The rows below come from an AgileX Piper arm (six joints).
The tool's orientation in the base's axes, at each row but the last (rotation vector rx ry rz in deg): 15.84, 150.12, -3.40; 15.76, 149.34, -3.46; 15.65, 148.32, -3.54; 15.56, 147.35, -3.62; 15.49, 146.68, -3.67; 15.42, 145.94, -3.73; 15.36, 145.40, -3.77; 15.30, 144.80, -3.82; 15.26, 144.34, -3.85; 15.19, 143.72, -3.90; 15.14, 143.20, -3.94; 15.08, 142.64, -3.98; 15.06, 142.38, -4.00
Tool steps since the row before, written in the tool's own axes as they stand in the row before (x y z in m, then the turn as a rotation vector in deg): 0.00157, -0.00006, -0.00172, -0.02, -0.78, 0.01; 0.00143, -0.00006, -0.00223, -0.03, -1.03, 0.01; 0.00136, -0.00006, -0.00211, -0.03, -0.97, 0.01; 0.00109, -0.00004, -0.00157, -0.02, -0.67, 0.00; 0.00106, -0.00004, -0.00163, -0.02, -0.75, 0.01; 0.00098, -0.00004, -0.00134, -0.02, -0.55, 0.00; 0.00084, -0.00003, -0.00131, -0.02, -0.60, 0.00; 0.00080, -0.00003, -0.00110, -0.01, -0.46, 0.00; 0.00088, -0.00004, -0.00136, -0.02, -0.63, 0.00; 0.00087, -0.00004, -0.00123, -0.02, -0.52, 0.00; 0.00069, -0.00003, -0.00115, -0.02, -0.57, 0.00; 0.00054, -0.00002, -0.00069, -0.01, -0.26, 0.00; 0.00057, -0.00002, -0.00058, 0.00, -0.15, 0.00
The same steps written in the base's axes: -0.00217, 0.00039, 0.00074, -0.14, -0.77, -0.01; -0.00232, 0.00042, 0.00122, -0.18, -1.01, 0.00; -0.00222, 0.00039, 0.00111, -0.17, -0.96, 0.00; -0.00173, 0.00031, 0.00076, -0.12, -0.66, 0.00; -0.00174, 0.00032, 0.00080, -0.13, -0.74, -0.01; -0.00153, 0.00027, 0.00058, -0.10, -0.54, 0.00; -0.00140, 0.00026, 0.00062, -0.11, -0.59, 0.00; -0.00126, 0.00023, 0.00045, -0.09, -0.45, 0.00; -0.00148, 0.00026, 0.00061, -0.11, -0.62, 0.00; -0.00140, 0.00025, 0.00049, -0.09, -0.51, 0.01; -0.00122, 0.00022, 0.00052, -0.10, -0.56, 0.00; -0.00083, 0.00015, 0.00023, -0.05, -0.26, 0.00; -0.00079, 0.00014, 0.00012, -0.03, -0.15, 0.00
